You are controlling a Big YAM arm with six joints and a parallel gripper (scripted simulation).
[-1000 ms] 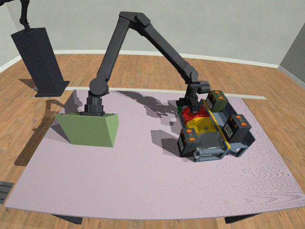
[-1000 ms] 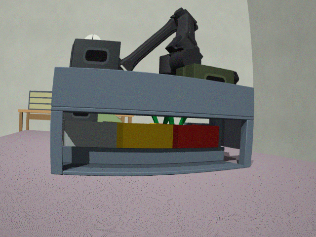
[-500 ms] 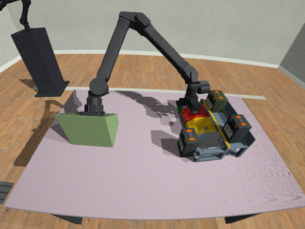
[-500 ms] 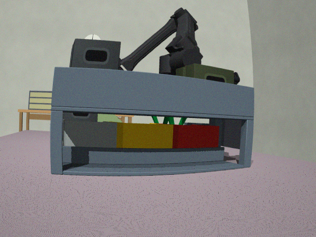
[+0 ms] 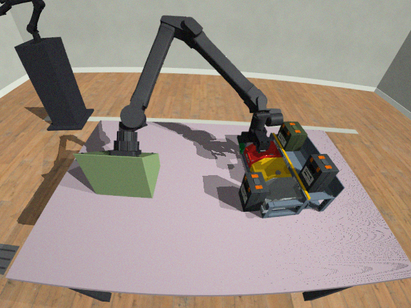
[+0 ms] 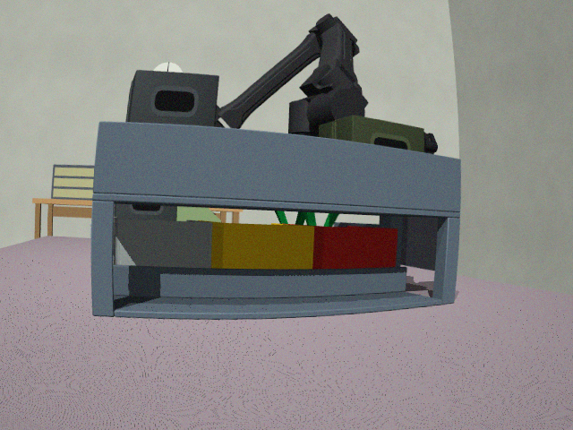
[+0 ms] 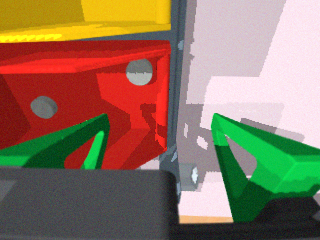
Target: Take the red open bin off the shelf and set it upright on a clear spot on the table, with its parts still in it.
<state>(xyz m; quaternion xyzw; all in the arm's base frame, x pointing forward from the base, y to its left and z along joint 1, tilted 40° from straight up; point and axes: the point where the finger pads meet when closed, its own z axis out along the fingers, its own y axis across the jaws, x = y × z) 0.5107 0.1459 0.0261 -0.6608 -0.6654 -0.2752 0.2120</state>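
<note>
The red open bin is 8 cm ahead of my hand and 2 cm below it. Round my hand: grey bin (22 cm to the right, 9 cm ahead, 2 cm below); yellow bin (11 cm to the right, 8 cm ahead, 2 cm below).
</note>
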